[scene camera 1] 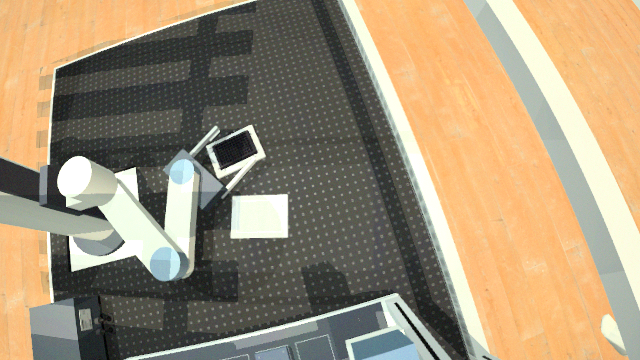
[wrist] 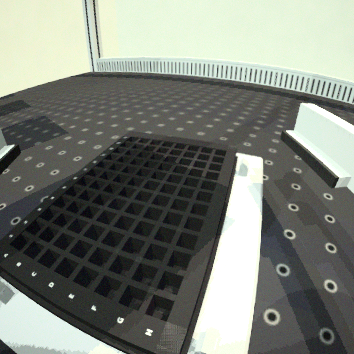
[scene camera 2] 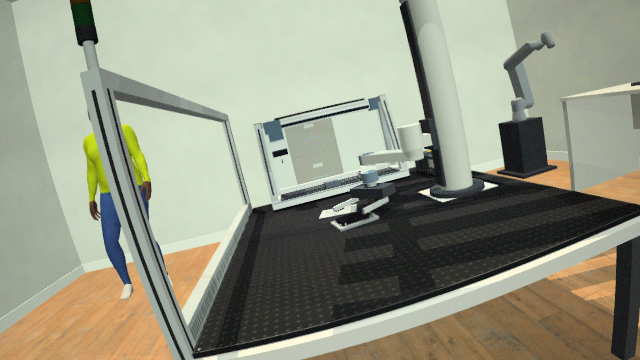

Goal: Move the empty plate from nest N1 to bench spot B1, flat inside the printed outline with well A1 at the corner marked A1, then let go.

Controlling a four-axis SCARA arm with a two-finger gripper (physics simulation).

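Where they show: gripper, between the fingertips: [scene camera 1: 235, 143] [wrist: 148, 121] [scene camera 2: 348, 210]; arm's base, origin of its link: [scene camera 1: 103, 219] [scene camera 2: 457, 189].
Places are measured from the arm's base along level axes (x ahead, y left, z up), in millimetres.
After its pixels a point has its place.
The black multi-well plate [scene camera 1: 234, 149] {x 508, y 87, z 37 mm} [scene camera 2: 350, 219] {x 524, y 120, z 37 mm} [wrist: 150, 200] {x 502, y 79, z 39 mm} sits in a raised white holder, nest N1 [scene camera 1: 259, 148] {x 584, y 72, z 25 mm} [scene camera 2: 372, 218] {x 442, y 137, z 23 mm} [wrist: 235, 250] {x 504, y 37, z 25 mm}. In the wrist view its row letters run along the near edge, A at the left and H at the right. My gripper [scene camera 1: 236, 144] {x 522, y 92, z 67 mm} [scene camera 2: 349, 210] {x 522, y 92, z 67 mm} [wrist: 148, 121] {x 522, y 92, z 67 mm} is wide open, one finger on each side of the plate and apart from it; its fingers are turned relative to the plate's edges. A flat white square, spot B1 [scene camera 1: 259, 216] {x 536, y -134, z 15 mm} [scene camera 2: 326, 214] {x 593, y -126, z 15 mm}, lies beside the nest with nothing on it. Its corner mark is unreadable.
The arm's column [scene camera 1: 95, 235] {x 22, y -72, z 75 mm} [scene camera 2: 447, 100] {x 10, y 74, z 401 mm} stands on the bench. A framed instrument [scene camera 1: 310, 345] {x 592, y -516, z 62 mm} [scene camera 2: 325, 150] {x 470, y -675, z 261 mm} stands along one side, and a dark box [scene camera 1: 65, 327] {x -74, y -327, z 128 mm} is near it. A tall metal frame [scene camera 2: 107, 150] {x 1025, y 725, z 463 mm} rises at the bench edge. A person [scene camera 2: 112, 170] stands beyond it.
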